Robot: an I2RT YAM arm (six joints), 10 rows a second.
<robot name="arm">
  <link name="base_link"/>
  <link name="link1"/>
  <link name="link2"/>
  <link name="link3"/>
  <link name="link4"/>
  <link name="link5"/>
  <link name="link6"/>
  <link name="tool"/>
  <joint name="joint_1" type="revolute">
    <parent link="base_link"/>
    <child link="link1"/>
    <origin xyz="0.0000 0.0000 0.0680" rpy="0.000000 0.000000 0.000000"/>
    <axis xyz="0 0 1"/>
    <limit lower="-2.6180" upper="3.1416"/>
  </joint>
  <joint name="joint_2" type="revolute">
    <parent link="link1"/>
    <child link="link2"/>
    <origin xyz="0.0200 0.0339 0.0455" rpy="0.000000 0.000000 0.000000"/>
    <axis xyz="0 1 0"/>
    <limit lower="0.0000" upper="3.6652"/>
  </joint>
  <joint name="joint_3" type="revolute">
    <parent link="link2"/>
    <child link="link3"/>
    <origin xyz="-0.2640 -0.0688 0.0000" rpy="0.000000 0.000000 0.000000"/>
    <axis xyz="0 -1 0"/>
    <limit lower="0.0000" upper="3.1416"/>
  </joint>
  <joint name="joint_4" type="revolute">
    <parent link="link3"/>
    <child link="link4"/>
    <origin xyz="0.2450 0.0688 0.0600" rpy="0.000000 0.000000 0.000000"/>
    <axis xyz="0 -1 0"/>
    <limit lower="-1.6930" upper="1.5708"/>
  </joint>
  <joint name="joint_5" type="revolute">
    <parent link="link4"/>
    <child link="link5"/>
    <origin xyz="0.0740 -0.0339 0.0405" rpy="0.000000 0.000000 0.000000"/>
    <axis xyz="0 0 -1"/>
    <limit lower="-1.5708" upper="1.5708"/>
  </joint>
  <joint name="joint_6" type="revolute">
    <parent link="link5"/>
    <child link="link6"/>
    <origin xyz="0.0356 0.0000 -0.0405" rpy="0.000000 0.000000 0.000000"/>
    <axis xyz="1 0 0"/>
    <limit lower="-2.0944" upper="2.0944"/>
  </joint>
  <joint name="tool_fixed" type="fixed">
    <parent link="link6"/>
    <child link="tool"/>
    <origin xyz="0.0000 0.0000 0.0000" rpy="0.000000 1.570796 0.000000"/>
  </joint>
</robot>
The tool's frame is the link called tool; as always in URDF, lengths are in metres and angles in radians.
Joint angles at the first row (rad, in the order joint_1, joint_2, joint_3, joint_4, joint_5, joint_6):
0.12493, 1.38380, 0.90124, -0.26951, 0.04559, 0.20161
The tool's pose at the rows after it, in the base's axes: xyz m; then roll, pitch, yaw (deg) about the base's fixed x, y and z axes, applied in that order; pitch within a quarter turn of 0, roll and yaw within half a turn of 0:
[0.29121 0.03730 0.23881 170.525 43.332 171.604]
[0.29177 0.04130 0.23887 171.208 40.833 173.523]
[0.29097 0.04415 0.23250 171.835 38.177 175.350]
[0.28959 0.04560 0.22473 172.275 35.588 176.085]
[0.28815 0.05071 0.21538 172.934 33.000 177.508]
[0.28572 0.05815 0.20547 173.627 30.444 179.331]
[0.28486 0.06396 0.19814 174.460 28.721 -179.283]
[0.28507 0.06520 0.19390 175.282 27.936 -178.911]
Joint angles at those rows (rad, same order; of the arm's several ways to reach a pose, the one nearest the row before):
0.13065, 1.38495, 0.92297, -0.33856, 0.02690, 0.20047
0.14248, 1.40057, 0.94929, -0.39348, 0.01544, 0.19245
0.15089, 1.41738, 0.95083, -0.42515, 0.00248, 0.18178
0.15583, 1.43304, 0.94474, -0.44880, -0.00287, 0.18177
0.17376, 1.45400, 0.93633, -0.46559, -0.00362, 0.18178
0.20048, 1.47534, 0.92527, -0.47896, -0.00248, 0.18255
0.22145, 1.49598, 0.92070, -0.48581, 0.00477, 0.18292
0.22678, 1.50856, 0.91802, -0.48656, 0.01583, 0.18329

